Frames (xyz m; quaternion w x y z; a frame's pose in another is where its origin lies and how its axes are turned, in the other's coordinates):
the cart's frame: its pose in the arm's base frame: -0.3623 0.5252 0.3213 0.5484 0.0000 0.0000 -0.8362
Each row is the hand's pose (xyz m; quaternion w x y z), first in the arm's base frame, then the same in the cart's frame.
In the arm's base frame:
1: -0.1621 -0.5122 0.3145 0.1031 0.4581 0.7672 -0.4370
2: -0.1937 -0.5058 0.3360 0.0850 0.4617 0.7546 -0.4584
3: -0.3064 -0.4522 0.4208 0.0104 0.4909 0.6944 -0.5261
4: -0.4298 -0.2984 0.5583 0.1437 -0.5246 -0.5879 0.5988
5: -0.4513 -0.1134 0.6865 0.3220 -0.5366 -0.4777 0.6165
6: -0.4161 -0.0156 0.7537 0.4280 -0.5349 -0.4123 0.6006
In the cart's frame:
1: 0.8717 0.5970 -0.0068 0.4220 -0.3903 0.8038 -0.1534
2: 0.8784 0.5655 0.0147 0.4299 -0.3778 0.7999 -0.1803
3: 0.8742 0.4408 0.0995 0.4456 -0.3114 0.7913 -0.2798
4: 0.7823 0.2663 0.2370 0.4219 -0.2039 0.7611 -0.4485
5: 0.6212 0.1729 0.3652 0.3390 -0.1052 0.7107 -0.6074
6: 0.5174 0.1662 0.4324 0.2675 -0.0514 0.6734 -0.6873

